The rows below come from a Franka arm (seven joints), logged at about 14 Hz.
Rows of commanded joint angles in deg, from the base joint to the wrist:
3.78, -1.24, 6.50, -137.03, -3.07, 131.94, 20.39
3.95, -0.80, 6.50, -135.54, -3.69, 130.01, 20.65
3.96, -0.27, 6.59, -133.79, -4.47, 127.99, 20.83
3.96, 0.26, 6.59, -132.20, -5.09, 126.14, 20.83
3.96, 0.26, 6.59, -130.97, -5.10, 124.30, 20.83
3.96, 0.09, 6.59, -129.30, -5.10, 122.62, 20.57
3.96, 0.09, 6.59, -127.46, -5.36, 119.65, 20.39
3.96, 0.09, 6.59, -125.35, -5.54, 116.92, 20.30
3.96, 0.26, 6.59, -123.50, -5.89, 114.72, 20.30
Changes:
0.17, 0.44, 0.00, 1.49, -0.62, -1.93, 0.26
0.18, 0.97, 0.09, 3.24, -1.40, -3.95, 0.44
0.18, 1.50, 0.09, 4.83, -2.02, -5.80, 0.44
0.18, 1.50, 0.09, 6.06, -2.03, -7.64, 0.44
0.18, 1.33, 0.09, 7.73, -2.03, -9.32, 0.18
0.18, 1.33, 0.09, 9.57, -2.29, -12.29, 0.00
0.18, 1.33, 0.09, 11.68, -2.47, -15.02, -0.09
0.18, 1.50, 0.09, 13.53, -2.82, -17.22, -0.09

